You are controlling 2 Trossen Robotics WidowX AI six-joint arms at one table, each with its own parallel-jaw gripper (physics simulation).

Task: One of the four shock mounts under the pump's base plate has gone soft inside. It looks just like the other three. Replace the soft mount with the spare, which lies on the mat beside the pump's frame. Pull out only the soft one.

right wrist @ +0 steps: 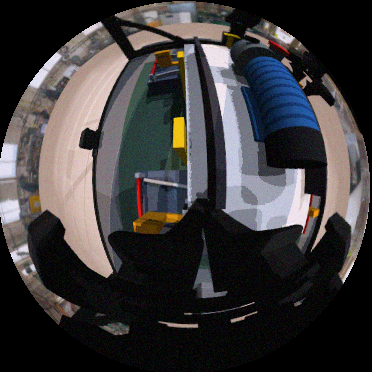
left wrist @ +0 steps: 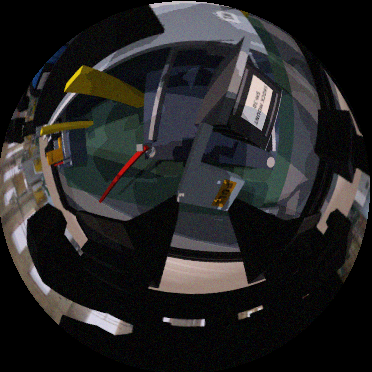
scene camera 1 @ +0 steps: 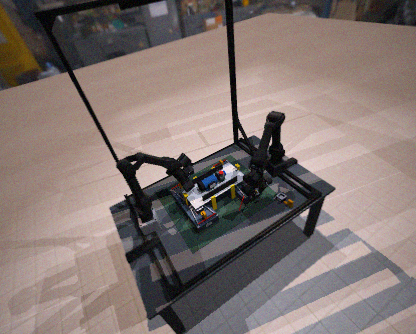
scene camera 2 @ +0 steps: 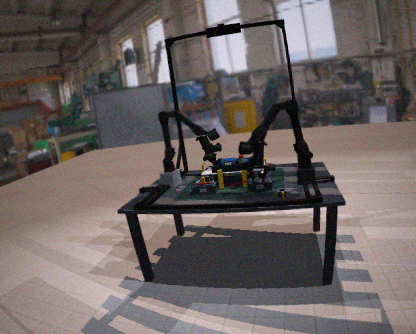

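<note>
The pump (scene camera 1: 208, 181) (scene camera 2: 230, 161) (right wrist: 277, 100), blue and black, sits on a white base plate (scene camera 1: 227, 168) (right wrist: 243, 166) over the frame. My left gripper (scene camera 1: 252, 191) (scene camera 2: 258, 175) (left wrist: 203, 200) is shut on the grey PULL tab (left wrist: 208, 187) of a black shock mount (left wrist: 259, 104) labelled SM-30, at the frame's right corner. My right gripper (scene camera 1: 187, 183) (scene camera 2: 211, 158) (right wrist: 200, 202) is shut and empty, its tips resting at the plate's left end by a black bar (right wrist: 211, 131). The spare mount (scene camera 1: 281, 197) (scene camera 2: 282, 193) lies on the table right of the frame.
Yellow posts (scene camera 1: 213, 203) (left wrist: 104, 86) (right wrist: 179, 136) stand along the frame's front. A red lever (left wrist: 121, 173) (scene camera 1: 241, 203) sticks out beside the gripped mount. The green mat (scene camera 1: 226, 215) lies under the frame. Black gantry posts (scene camera 1: 231, 83) rise behind the table.
</note>
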